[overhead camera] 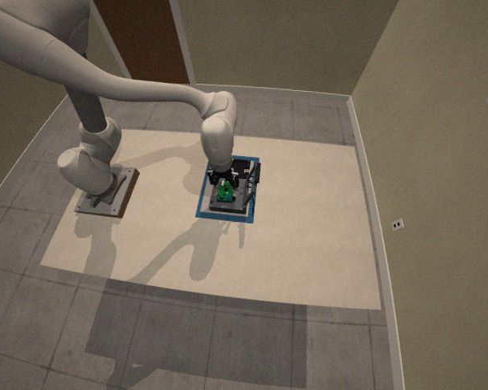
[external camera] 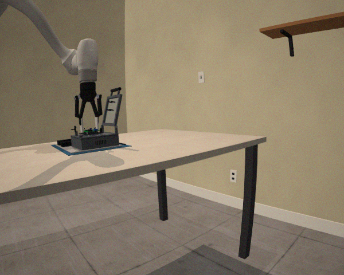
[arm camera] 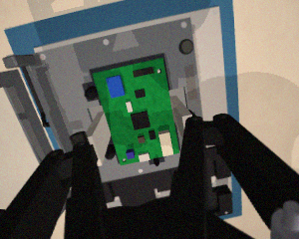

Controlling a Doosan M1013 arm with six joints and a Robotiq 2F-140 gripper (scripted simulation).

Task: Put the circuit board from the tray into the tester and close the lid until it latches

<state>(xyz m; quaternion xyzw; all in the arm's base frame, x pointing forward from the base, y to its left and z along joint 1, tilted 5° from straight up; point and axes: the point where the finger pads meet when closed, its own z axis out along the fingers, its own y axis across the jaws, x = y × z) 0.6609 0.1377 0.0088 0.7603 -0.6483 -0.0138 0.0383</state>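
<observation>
Right now my hand is 1 cm short of the pin plate, 1 cm to the right of it and 3 cm above it. The rest, counted from my hand: latch hook: 7 cm behind, 5 cm to the left, 1 cm below; then tester: 3 cm ahead, 4 cm to the left, 1 cm above; then tester lid: 12 cm ahead, 2 cm to the left, 8 cm above.
</observation>
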